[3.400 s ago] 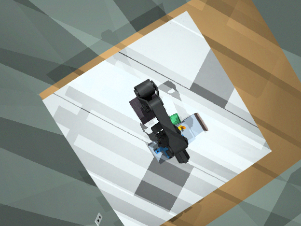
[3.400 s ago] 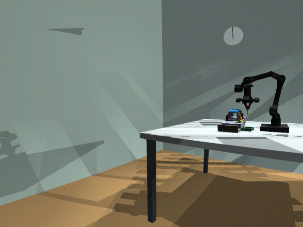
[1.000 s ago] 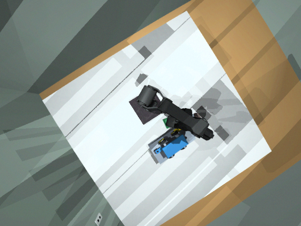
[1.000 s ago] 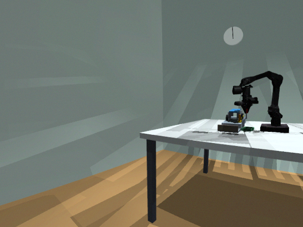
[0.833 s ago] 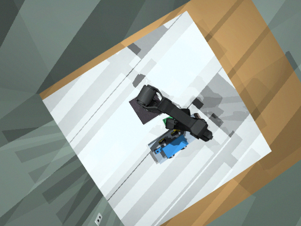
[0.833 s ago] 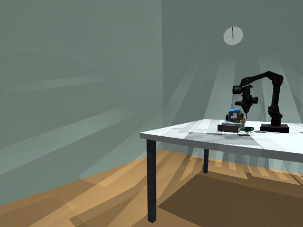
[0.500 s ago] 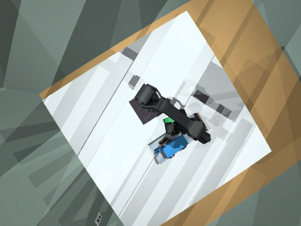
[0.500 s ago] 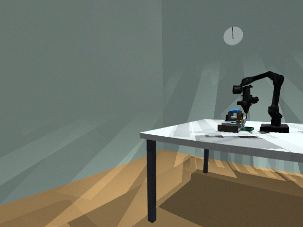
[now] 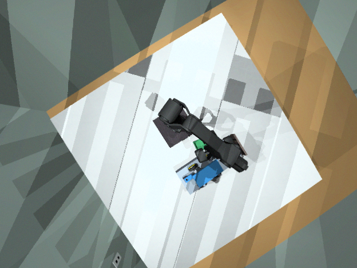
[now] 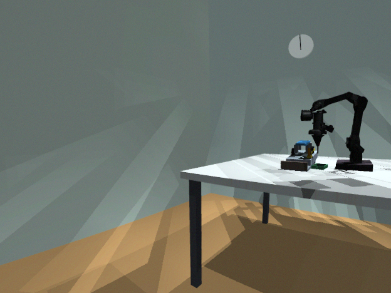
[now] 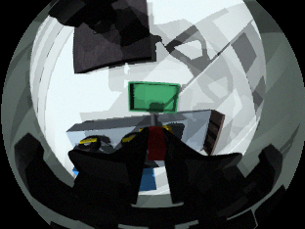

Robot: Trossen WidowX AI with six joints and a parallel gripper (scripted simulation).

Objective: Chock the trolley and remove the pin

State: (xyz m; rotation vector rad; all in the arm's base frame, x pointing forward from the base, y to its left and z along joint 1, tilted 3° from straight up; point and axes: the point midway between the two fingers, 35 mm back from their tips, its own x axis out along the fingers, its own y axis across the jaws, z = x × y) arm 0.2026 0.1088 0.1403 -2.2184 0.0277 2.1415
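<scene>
Now: gripper tip 140 mm above the green tray and 20 mm past it. The rest, counted from my gripper tip: blue trolley: 110 mm ahead, 80 mm to the right, 20 mm below; yellow chock: 50 mm below, 50 mm ahead, 10 mm to the left; red-headed stop pin: right at my gripper tip.
</scene>
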